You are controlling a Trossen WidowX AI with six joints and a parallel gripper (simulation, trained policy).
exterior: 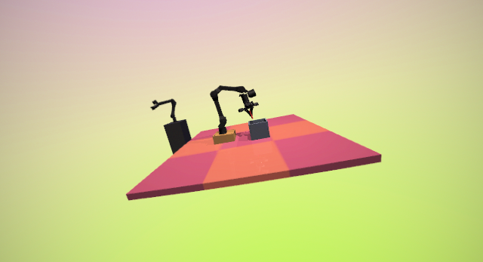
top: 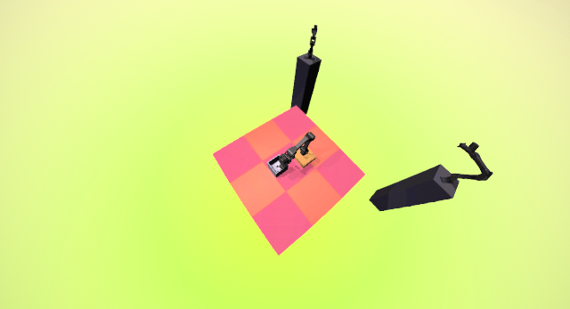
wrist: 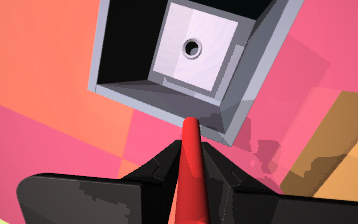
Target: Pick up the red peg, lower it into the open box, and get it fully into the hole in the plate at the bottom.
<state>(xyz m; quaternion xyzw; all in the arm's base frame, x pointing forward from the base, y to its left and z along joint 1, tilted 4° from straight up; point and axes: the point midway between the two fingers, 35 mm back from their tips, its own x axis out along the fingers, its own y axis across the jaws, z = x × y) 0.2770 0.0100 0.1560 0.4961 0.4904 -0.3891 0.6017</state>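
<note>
Now: gripper tip 13 cm above the plate, 8 cm to the left of it and 4 cm short of it. The rest, counted from my gripper tip: red peg: 1 cm above.
</note>
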